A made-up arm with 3 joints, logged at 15 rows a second.
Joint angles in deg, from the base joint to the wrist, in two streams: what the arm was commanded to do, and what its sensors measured. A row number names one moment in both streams.
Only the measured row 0 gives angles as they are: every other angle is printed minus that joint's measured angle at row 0.
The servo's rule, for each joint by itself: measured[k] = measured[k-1] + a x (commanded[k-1-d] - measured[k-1]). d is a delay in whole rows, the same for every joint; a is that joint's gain. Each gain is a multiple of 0.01, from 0.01 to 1. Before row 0 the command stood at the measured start. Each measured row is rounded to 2 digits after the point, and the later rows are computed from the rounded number. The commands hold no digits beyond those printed.
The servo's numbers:
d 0
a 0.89 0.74 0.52
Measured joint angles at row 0:
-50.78, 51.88, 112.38
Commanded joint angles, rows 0 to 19:
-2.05, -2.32, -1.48
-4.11, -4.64, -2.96
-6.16, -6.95, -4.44
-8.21, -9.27, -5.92
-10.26, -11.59, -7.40
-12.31, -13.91, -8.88
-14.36, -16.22, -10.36
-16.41, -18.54, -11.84
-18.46, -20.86, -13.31
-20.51, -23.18, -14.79
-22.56, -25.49, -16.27
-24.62, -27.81, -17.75
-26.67, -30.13, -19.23
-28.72, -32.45, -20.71
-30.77, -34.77, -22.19
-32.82, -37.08, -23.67
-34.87, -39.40, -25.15
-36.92, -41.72, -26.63
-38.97, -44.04, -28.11
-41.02, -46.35, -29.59
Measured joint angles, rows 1 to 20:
-1.82, -1.72, -0.77
-3.86, -3.88, -1.91
-5.91, -6.15, -3.23
-7.96, -8.46, -4.63
-10.01, -10.78, -6.07
-12.06, -13.10, -7.53
-14.11, -15.41, -9.00
-16.16, -17.73, -10.48
-18.21, -20.05, -11.95
-20.26, -22.37, -13.43
-22.31, -24.68, -14.91
-24.37, -27.00, -16.39
-26.42, -29.32, -17.87
-28.47, -31.64, -19.35
-30.52, -33.96, -20.83
-32.57, -36.27, -22.31
-34.62, -38.59, -23.79
-36.67, -40.91, -25.27
-38.72, -43.23, -26.75
-40.77, -45.54, -28.23

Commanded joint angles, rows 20 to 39:
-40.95, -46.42, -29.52
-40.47, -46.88, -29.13
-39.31, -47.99, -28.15
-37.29, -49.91, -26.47
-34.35, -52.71, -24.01
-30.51, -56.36, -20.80
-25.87, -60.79, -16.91
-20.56, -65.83, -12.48
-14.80, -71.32, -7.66
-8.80, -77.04, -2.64
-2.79, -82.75, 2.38
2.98, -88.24, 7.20
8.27, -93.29, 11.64
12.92, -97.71, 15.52
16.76, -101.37, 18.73
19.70, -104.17, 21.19
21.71, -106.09, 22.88
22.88, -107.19, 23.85
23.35, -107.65, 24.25
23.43, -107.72, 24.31
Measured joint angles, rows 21 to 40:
-40.93, -46.19, -28.90
-40.52, -46.70, -29.02
-39.44, -47.65, -28.57
-37.53, -49.32, -27.48
-34.70, -51.83, -25.68
-30.97, -55.18, -23.14
-26.43, -59.33, -19.90
-21.21, -64.14, -16.04
-15.51, -69.45, -11.68
-9.54, -75.07, -6.98
-3.53, -80.75, -2.11
2.26, -86.29, 2.73
7.61, -91.47, 7.36
12.34, -96.09, 11.60
16.27, -100.00, 15.31
19.32, -103.09, 18.37
21.45, -105.31, 20.72
22.72, -106.70, 22.35
23.28, -107.40, 23.34
23.41, -107.64, 23.84

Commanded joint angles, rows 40 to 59:
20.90, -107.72, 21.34
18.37, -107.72, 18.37
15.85, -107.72, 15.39
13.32, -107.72, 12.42
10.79, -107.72, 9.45
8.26, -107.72, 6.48
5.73, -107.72, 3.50
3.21, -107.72, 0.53
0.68, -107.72, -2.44
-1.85, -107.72, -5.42
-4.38, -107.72, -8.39
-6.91, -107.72, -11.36
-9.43, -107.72, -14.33
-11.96, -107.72, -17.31
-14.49, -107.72, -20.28
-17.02, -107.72, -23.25
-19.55, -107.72, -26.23
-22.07, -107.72, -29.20
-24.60, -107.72, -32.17
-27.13, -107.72, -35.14
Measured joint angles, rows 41 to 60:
21.18, -107.70, 22.54
18.68, -107.71, 20.37
16.16, -107.72, 17.78
13.63, -107.72, 14.99
11.10, -107.72, 12.11
8.57, -107.72, 9.18
6.04, -107.72, 6.23
3.52, -107.72, 3.27
0.99, -107.72, 0.30
-1.54, -107.72, -2.67
-4.07, -107.72, -5.64
-6.60, -107.72, -8.61
-9.12, -107.72, -11.58
-11.65, -107.72, -14.56
-14.18, -107.72, -17.53
-16.71, -107.72, -20.50
-19.24, -107.72, -23.48
-21.76, -107.72, -26.45
-24.29, -107.72, -29.42
-26.82, -107.72, -32.39

